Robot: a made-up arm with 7 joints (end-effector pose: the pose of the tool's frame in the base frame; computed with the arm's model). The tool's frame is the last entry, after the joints. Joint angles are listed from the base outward.
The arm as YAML. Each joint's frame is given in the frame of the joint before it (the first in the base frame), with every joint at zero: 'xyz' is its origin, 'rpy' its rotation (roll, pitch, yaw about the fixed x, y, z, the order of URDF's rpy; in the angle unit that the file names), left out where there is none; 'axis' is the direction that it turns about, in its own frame. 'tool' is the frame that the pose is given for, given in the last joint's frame.
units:
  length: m
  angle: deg
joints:
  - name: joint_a
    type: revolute
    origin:
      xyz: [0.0, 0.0, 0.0]
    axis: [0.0, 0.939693, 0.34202]
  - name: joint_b
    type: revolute
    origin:
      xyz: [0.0, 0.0, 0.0]
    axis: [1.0, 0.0, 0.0]
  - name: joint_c
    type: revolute
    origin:
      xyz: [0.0, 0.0, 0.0]
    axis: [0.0, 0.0, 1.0]
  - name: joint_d
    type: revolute
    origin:
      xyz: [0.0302, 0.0, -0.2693]
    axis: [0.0, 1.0, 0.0]
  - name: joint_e
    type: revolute
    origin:
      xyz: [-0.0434, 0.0, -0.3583]
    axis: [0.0, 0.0, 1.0]
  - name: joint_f
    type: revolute
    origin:
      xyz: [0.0, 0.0, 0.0]
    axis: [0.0, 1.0, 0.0]
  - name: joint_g
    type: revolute
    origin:
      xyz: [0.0, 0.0, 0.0]
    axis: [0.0, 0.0, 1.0]
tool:
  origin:
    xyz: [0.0, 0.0, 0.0]
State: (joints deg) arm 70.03 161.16 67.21 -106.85 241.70 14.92 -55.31
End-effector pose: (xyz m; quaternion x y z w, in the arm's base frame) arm 0.4121 -0.1351 -0.0590 -0.5465 -0.1405 0.0542 0.8238
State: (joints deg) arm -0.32 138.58 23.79 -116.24 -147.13 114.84 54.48
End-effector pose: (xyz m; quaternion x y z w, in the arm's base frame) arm 0.3381 -0.0137 0.2131 -0.2555 0.5474 0.0393 0.7960
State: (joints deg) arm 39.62 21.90 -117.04 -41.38 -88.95 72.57 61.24
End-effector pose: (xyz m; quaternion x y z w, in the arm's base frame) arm -0.4478 -0.0507 -0.4162 0.0725 -0.2679 -0.7575 0.5909
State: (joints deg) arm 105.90 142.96 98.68 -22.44 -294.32 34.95 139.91
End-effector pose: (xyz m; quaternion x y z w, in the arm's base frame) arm 0.4293 0.4574 0.0575 -0.1539 -0.5265 0.8155 0.1845
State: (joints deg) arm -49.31 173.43 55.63 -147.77 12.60 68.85 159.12
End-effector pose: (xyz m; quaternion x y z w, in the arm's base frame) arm 0.0300 -0.2403 0.0895 -0.2112 -0.8724 -0.4096 0.1628
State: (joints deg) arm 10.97 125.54 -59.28 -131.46 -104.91 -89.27 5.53
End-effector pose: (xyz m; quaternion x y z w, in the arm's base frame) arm 0.1159 0.2255 -0.2171 0.5739 -0.1773 0.7806 0.1728
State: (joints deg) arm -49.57 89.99 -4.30 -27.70 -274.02 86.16 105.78
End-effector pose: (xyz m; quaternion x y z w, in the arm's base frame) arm 0.2689 0.5393 0.1732 -0.3443 -0.0865 0.9078 0.2231
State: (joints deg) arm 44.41 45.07 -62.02 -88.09 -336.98 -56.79 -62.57
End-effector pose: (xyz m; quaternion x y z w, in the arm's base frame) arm -0.1774 -0.0109 -0.4727 -0.0138 -0.6210 -0.4655 0.6304
